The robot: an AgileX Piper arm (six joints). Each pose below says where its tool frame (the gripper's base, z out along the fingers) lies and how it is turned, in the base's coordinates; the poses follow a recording.
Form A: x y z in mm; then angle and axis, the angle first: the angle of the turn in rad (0 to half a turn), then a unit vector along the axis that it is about.
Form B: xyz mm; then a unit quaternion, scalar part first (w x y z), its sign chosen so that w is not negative. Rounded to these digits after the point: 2 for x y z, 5 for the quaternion.
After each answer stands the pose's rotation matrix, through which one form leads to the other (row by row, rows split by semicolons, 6 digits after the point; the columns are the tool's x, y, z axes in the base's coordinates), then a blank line. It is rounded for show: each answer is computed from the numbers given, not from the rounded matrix.
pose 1, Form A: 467.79 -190.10 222.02 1.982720 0.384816 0.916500 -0.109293
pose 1, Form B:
467.79 -190.10 222.02 0.54755 0.32200 0.76690 -0.09145
-0.193001 0.594039 0.780940; 0.393738 0.775901 -0.492898; -0.898733 0.212356 -0.383645

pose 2, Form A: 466.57 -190.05 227.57 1.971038 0.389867 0.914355 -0.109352
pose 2, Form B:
466.57 -190.05 227.57 0.55243 0.32498 0.76217 -0.09115
-0.178421 0.596085 0.782847; 0.394666 0.772162 -0.498000; -0.901335 0.220109 -0.373024

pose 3, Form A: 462.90 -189.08 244.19 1.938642 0.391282 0.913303 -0.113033
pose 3, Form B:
462.90 -189.08 244.19 0.56586 0.32261 0.75302 -0.09320
-0.151448 0.591339 0.792074; 0.380396 0.774471 -0.505463; -0.912339 0.224750 -0.342235

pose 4, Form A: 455.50 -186.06 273.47 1.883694 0.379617 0.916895 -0.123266
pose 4, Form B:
455.50 -186.06 273.47 0.58830 0.30698 0.74144 -0.09968
-0.119349 0.572491 0.811178; 0.337930 0.791660 -0.508997; -0.933574 0.213373 -0.287945

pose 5, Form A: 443.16 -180.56 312.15 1.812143 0.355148 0.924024 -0.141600
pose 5, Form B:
443.16 -180.56 312.15 0.61684 0.27953 0.72729 -0.11145
-0.082734 0.544096 0.834934; 0.269104 0.818881 -0.506969; -0.959551 0.182740 -0.214168

